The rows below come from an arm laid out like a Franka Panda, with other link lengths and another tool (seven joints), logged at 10 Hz.
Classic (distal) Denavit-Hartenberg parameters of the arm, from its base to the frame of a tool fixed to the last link. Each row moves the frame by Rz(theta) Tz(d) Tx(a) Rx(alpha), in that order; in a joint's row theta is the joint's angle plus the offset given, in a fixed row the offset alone. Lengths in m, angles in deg.
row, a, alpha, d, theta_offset
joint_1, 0, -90, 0.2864, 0
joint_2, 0, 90, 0, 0
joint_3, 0.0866, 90, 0.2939, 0
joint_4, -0.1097, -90, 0, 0
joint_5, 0, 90, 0.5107, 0
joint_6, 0.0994, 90, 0, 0
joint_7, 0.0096, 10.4, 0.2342, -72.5
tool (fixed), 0, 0, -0.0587, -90
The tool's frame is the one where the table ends.
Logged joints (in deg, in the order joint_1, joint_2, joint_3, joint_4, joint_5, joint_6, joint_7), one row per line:
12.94 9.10 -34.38 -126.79 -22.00 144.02 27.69
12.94 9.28 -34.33 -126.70 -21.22 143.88 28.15
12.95 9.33 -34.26 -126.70 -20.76 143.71 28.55
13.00 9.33 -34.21 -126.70 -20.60 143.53 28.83
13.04 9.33 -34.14 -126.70 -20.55 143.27 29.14
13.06 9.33 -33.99 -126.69 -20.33 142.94 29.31
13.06 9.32 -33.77 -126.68 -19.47 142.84 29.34
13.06 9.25 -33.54 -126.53 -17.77 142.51 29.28
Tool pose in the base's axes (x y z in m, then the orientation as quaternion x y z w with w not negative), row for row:
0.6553 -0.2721 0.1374 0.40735 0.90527 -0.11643 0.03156
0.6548 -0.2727 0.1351 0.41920 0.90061 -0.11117 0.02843
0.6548 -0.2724 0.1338 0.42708 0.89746 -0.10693 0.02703
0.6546 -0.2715 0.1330 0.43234 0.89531 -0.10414 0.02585
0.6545 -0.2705 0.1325 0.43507 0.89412 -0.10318 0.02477
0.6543 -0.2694 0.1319 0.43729 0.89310 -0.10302 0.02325
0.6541 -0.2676 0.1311 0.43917 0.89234 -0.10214 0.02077
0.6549 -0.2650 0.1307 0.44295 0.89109 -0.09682 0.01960
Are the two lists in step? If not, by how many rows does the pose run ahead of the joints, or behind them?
The pose runs 1 row behind the joints: the pose in row i belongs to the joints in row i - 1.
